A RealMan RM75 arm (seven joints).
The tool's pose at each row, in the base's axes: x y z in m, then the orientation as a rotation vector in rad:
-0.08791 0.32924 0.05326 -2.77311 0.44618 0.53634
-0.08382 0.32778 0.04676 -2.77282 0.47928 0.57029
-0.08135 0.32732 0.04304 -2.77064 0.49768 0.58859
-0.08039 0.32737 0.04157 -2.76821 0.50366 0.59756
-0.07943 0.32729 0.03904 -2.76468 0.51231 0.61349
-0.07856 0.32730 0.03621 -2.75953 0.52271 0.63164
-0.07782 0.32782 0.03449 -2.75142 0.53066 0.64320
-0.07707 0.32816 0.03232 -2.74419 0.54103 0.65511
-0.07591 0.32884 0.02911 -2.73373 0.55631 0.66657
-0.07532 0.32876 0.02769 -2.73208 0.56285 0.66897
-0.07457 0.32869 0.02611 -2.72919 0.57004 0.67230
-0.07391 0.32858 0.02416 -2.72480 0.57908 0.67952
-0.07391 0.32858 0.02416 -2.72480 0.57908 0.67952
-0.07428 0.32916 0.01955 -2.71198 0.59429 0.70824
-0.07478 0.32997 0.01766 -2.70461 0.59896 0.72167
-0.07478 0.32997 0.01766 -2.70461 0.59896 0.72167
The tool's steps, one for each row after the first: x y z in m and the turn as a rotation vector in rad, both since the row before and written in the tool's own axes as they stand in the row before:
0.00657 0.00129 0.00404 -0.00953 -0.01769 0.02723
0.00383 0.00022 0.00233 -0.00352 -0.00994 0.01494
0.00145 -0.00014 0.00099 -0.00048 -0.00561 0.00514
0.00195 0.00016 0.00187 -0.00166 -0.00995 0.00784
0.00201 0.00015 0.00217 -0.00097 -0.01157 0.00926
0.00127 -0.00047 0.00140 0.00376 -0.00869 0.00651
0.00155 -0.00024 0.00171 0.00274 -0.00833 0.00833
0.00230 -0.00054 0.00256 0.00571 -0.00847 0.01149
0.00120 0.00006 0.00096 0.00065 -0.00117 0.00477
0.00141 0.00000 0.00104 0.00145 -0.00205 0.00527
0.00153 0.00013 0.00138 0.00145 -0.00467 0.00703
0.00000 0.00000 0.00000 0.00000 0.00000 0.00000
0.00181 0.00040 0.00428 0.00151 -0.01972 0.01394
0.00032 -0.00019 0.00208 0.00185 -0.01001 0.00477
0.00000 0.00000 0.00000 0.00000 0.00000 0.00000

